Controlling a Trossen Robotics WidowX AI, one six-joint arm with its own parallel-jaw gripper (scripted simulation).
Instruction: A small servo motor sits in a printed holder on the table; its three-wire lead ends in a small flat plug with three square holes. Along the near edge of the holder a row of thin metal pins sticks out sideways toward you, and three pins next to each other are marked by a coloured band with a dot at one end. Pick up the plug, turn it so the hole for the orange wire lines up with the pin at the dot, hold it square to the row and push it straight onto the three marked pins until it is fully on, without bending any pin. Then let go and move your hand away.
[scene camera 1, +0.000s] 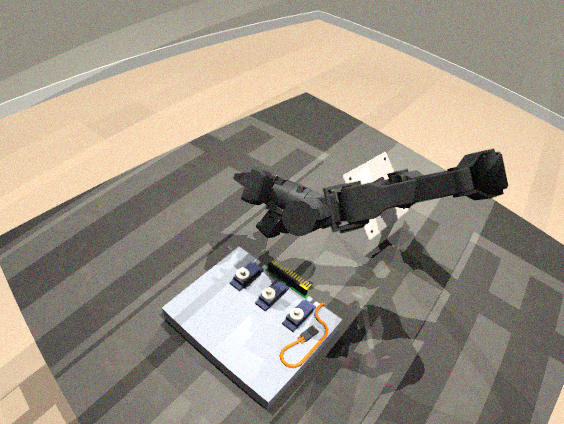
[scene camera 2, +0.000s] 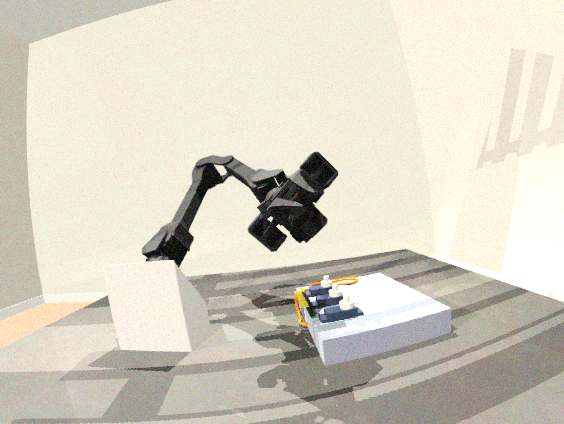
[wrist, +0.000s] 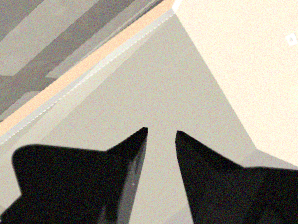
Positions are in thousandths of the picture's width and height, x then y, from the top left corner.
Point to the gripper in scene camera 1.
421, 419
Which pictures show the gripper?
Scene camera 1, scene camera 2 and the wrist view: all of them.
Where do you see a printed holder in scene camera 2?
708, 746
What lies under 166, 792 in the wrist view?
The gripper.
